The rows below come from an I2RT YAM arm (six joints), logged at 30 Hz.
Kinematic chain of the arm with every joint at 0, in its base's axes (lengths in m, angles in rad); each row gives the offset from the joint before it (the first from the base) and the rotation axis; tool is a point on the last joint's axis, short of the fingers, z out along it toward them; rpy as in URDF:
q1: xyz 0 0 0.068 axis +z
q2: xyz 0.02 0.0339 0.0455 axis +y
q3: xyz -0.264 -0.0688 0 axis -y
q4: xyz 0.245 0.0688 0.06 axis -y
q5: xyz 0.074 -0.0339 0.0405 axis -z
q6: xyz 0.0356 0 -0.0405 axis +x
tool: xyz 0 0 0 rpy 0 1.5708 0
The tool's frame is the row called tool.
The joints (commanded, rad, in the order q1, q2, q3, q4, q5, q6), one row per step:
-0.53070 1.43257 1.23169 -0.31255 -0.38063 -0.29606
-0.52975 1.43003 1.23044 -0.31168 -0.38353 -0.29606
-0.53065 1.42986 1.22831 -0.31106 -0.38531 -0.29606
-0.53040 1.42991 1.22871 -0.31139 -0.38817 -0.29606
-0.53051 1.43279 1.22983 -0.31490 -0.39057 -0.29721
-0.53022 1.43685 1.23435 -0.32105 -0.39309 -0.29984
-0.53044 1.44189 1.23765 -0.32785 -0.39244 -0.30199
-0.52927 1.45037 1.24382 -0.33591 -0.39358 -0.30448
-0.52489 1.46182 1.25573 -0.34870 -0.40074 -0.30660
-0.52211 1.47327 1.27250 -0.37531 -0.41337 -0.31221
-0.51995 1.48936 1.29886 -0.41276 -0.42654 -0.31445
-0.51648 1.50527 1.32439 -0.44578 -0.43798 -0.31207
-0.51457 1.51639 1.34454 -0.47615 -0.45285 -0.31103
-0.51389 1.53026 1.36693 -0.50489 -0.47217 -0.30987
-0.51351 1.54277 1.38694 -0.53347 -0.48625 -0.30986
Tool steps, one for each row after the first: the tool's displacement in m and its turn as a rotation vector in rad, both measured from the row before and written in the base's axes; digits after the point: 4 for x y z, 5 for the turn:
-0.0003 0.0007 0.0005 0.00013 -0.00258 0.00348
-0.0002 -0.0002 -0.0006 0.00143 0.00072 0.00065
0.0001 0.0002 0.0001 0.00120 -0.00073 0.00274
0.0004 -0.0002 -0.0008 0.00267 0.00404 0.00250
0.0007 -0.0002 -0.0002 0.00163 0.00447 0.00369
0.0007 -0.0005 -0.0011 0.00214 0.00769 0.00022
0.0016 -0.0005 -0.0012 0.00356 0.00883 0.00333
0.0027 0.0004 -0.0006 0.00758 0.00891 0.01151
0.0020 0.0004 -0.0002 0.01163 0.01531 0.01620
0.0026 -0.0002 0.0007 0.01795 0.01998 0.01424
0.0029 0.0001 0.0008 0.01935 0.01705 0.01157
0.0016 0.0004 0.0008 0.01910 0.01422 0.01330
0.0021 -0.0002 0.0008 0.02120 0.01184 0.01533
0.0016 -0.0003 0.0004 0.01807 0.01402 0.01133

